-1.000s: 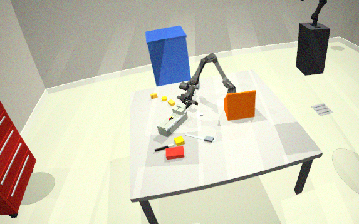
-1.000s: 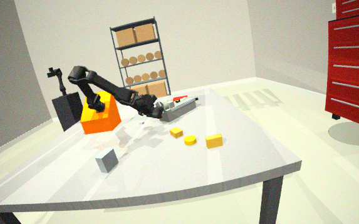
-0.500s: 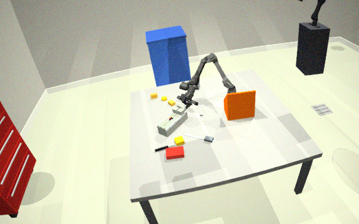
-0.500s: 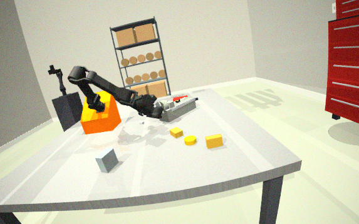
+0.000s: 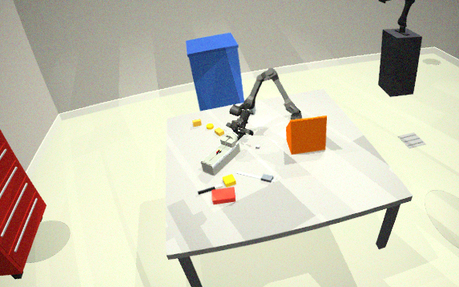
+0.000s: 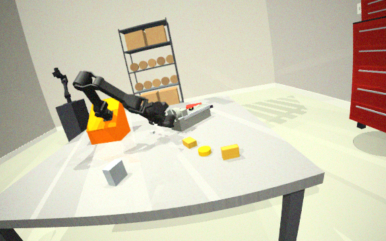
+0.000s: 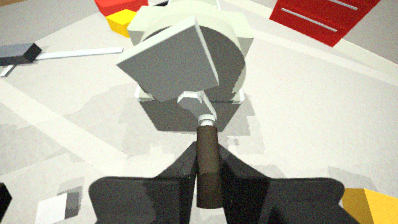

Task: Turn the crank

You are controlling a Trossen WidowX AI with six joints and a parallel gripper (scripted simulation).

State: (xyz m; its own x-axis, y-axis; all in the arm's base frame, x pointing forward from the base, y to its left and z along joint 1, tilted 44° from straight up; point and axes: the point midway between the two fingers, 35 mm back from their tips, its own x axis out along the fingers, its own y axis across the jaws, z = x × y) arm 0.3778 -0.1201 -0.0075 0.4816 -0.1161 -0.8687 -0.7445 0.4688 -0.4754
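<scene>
Right now the dark brown crank handle is 2 cm above my gripper tip, 1 cm to the right of it and 1 cm behind it. The rest, counted from my gripper tip: yellow block: 33 cm to the left, 6 cm ahead, 3 cm below; grey cube: 39 cm to the right, 16 cm behind, 1 cm below; red pointer: 15 cm to the left, 11 cm ahead, 4 cm above.
</scene>
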